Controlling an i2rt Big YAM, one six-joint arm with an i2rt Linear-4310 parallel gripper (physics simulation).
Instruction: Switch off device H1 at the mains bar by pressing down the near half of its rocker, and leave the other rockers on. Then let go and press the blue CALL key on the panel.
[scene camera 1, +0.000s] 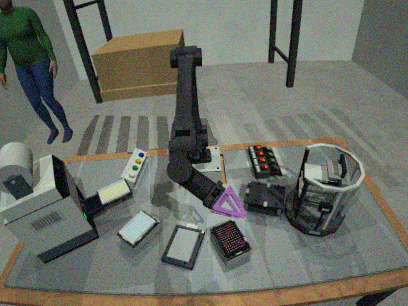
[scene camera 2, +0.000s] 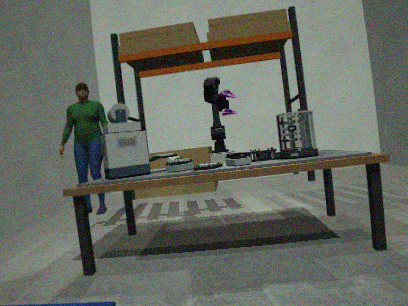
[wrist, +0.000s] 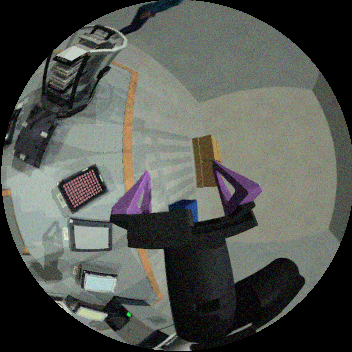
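Where they show: gripper, between the fingertips: (scene camera 1: 242, 216) (scene camera 2: 236, 105) (wrist: 180, 167); arm's base, origin of its link: (scene camera 2: 220, 152).
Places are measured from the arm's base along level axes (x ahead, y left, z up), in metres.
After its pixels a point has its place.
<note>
The mains bar (scene camera 1: 270, 161) {y 0.351, x 0.046, z -0.040 m} (wrist: 12, 125) lies at the table's back right in scene camera 1. Several of its rockers glow orange-red; which one is H1 cannot be read. The white key panel (scene camera 1: 129, 170) {y -0.344, x 0.033, z -0.005 m} lies at the back left, with a blue key (scene camera 1: 141, 155) {y -0.297, x -0.080, z -0.010 m} at its far end, then yellow, green and white keys. My gripper (scene camera 1: 230, 202) (scene camera 2: 229, 103) {y 0.096, x 0.549, z 0.257 m} (wrist: 180, 167) {y 0.096, x 0.549, z 0.257 m} has purple triangular fingers, spread wide and empty. It hangs high above the table, well away from the bar and the panel. The panel cannot be made out clearly in the wrist view.
A dark case (scene camera 1: 265, 198) {y 0.256, x 0.288, z -0.017 m} (wrist: 35, 135) {y 0.246, x 0.284, z -0.017 m} lies in front of the bar, with a round caged rack (scene camera 1: 362, 171) {y 0.558, x 0.402, z 0.194 m} (scene camera 2: 316, 134) {y 0.556, x 0.418, z 0.049 m} beside it. A red-dotted block (scene camera 1: 231, 240) {y 0.085, x 0.463, z -0.009 m} (wrist: 82, 188) {y 0.079, x 0.447, z -0.014 m}, a grey tablet (scene camera 1: 184, 246) {y -0.089, x 0.441, z -0.052 m} (wrist: 90, 235) {y -0.083, x 0.430, z -0.052 m} and a white machine (scene camera 1: 50, 222) {y -0.556, x 0.409, z 0.120 m} (scene camera 2: 126, 150) {y -0.572, x 0.417, z 0.085 m} stand along the front and left.
</note>
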